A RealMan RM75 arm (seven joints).
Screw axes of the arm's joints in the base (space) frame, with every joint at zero. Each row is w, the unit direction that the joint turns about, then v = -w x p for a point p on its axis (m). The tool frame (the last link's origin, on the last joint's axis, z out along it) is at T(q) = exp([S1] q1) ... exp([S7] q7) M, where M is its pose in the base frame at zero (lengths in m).
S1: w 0 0 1 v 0.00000 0.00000 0.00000
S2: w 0 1 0 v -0.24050 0.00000 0.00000
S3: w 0 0 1 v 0.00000 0.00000 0.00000
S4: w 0 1 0 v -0.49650 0.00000 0.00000
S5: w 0 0 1 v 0.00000 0.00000 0.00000
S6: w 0 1 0 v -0.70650 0.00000 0.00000
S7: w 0 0 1 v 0.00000 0.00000 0.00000
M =
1 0 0 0.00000
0 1 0 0.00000
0 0 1 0.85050
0 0 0 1
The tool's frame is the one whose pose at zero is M.
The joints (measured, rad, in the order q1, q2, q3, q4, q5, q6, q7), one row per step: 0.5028, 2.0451, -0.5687, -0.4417, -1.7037, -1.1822, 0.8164; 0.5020, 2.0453, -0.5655, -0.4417, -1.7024, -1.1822, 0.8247; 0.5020, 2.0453, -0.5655, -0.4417, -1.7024, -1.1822, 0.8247; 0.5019, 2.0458, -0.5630, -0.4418, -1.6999, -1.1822, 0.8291; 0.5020, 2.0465, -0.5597, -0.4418, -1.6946, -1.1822, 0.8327; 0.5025, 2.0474, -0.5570, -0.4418, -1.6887, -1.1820, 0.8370; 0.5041, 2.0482, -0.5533, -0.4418, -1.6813, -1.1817, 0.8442; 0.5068, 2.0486, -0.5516, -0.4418, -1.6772, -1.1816, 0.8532; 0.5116, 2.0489, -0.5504, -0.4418, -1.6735, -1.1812, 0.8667; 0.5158, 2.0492, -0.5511, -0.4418, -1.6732, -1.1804, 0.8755; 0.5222, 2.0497, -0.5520, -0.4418, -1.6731, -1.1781, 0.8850; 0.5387, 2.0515, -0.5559, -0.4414, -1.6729, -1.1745, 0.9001
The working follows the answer.
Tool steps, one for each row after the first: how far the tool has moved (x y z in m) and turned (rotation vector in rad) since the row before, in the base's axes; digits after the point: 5 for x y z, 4 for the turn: 0.00042, -0.00011, 0.00051, 0.0012, 0.0088, -0.0072; 0.00000, 0.00000, 0.00000, 0.0000, 0.0000, 0.0000; 0.00000, 0.00015, 0.00043, 0.0025, 0.0065, -0.0040; -0.00017, 0.00038, 0.00074, 0.0052, 0.0084, -0.0040; -0.00039, 0.00052, 0.00063, 0.0050, 0.0091, -0.0039; -0.00074, 0.00099, 0.00099, 0.0062, 0.0127, -0.0050; -0.00109, 0.00111, 0.00052, 0.0018, 0.0109, -0.0035; -0.00182, 0.00176, 0.00046, 0.0000, 0.0138, -0.0038; -0.00156, 0.00133, -0.00019, -0.0026, 0.0068, -0.0010; -0.00222, 0.00206, -0.00031, -0.0028, 0.0066, -0.0003; -0.00628, 0.00495, -0.00139, -0.0071, 0.0104, 0.0068
Tool pose at each row, in the base's axes (x y z in m, rotation vector in rad; rounded; the steps above come from the unrounded poses): 0.31732, 0.36122, 0.02042, -2.2154, 0.3605, 0.5377; 0.31774, 0.36112, 0.02094, -2.2104, 0.3725, 0.5438; 0.31774, 0.36112, 0.02094, -2.2104, 0.3725, 0.5438; 0.31774, 0.36127, 0.02137, -2.2056, 0.3794, 0.5492; 0.31757, 0.36165, 0.02210, -2.1977, 0.3862, 0.5568; 0.31718, 0.36217, 0.02274, -2.1899, 0.3934, 0.5653; 0.31644, 0.36316, 0.02373, -2.1798, 0.4034, 0.5773; 0.31535, 0.36428, 0.02425, -2.1747, 0.4123, 0.5876; 0.31352, 0.36603, 0.02471, -2.1705, 0.4237, 0.6007; 0.31197, 0.36736, 0.02451, -2.1712, 0.4293, 0.6074; 0.30974, 0.36942, 0.02421, -2.1723, 0.4342, 0.6143; 0.30346, 0.37436, 0.02281, -2.1791, 0.4353, 0.6290

